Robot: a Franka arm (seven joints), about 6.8 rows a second.
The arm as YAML. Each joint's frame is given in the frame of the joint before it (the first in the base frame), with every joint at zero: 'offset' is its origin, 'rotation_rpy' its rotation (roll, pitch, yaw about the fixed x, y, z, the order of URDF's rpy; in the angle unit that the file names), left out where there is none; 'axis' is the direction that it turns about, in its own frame. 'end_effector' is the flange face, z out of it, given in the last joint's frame.
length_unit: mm
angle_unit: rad
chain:
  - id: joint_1
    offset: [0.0, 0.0, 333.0]
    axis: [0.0, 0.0, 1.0]
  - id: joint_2
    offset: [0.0, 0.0, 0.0]
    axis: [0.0, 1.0, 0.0]
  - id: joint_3
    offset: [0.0, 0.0, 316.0]
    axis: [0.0, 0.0, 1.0]
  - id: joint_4
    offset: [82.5, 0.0, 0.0]
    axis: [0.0, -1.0, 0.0]
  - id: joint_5
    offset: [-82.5, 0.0, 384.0]
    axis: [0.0, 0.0, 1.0]
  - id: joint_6
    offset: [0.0, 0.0, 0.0]
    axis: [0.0, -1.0, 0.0]
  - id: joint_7
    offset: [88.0, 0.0, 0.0]
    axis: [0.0, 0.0, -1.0]
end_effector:
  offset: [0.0, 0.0, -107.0]
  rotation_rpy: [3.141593, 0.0, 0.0]
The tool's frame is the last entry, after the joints.
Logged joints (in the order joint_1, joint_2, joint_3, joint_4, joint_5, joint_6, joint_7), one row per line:
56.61 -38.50 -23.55 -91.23 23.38 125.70 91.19
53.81 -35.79 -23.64 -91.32 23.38 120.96 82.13
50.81 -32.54 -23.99 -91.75 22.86 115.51 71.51
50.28 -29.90 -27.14 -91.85 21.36 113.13 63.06
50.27 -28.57 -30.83 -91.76 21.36 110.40 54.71
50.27 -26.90 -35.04 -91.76 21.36 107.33 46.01
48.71 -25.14 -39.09 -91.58 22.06 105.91 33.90
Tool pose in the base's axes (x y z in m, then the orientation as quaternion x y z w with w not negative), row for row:
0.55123 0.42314 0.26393 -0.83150 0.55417 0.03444 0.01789
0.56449 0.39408 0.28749 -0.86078 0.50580 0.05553 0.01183
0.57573 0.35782 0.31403 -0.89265 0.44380 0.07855 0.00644
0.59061 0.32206 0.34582 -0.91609 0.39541 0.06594 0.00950
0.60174 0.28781 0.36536 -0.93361 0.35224 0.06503 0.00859
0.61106 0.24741 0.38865 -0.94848 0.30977 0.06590 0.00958
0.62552 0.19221 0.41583 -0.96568 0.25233 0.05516 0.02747
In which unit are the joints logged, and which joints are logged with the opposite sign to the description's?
The joints are logged in degrees. Opposite sign: joint_2.
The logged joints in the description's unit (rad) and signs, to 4 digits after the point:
0.9880 0.6720 -0.4110 -1.5923 0.4081 2.1939 1.5916
0.9392 0.6247 -0.4126 -1.5938 0.4081 2.1112 1.4334
0.8868 0.5679 -0.4187 -1.6013 0.3990 2.0160 1.2481
0.8776 0.5219 -0.4737 -1.6031 0.3728 1.9745 1.1006
0.8774 0.4986 -0.5381 -1.6015 0.3728 1.9268 0.9549
0.8774 0.4695 -0.6116 -1.6015 0.3728 1.8733 0.8030
0.8501 0.4388 -0.6822 -1.5984 0.3850 1.8485 0.5917

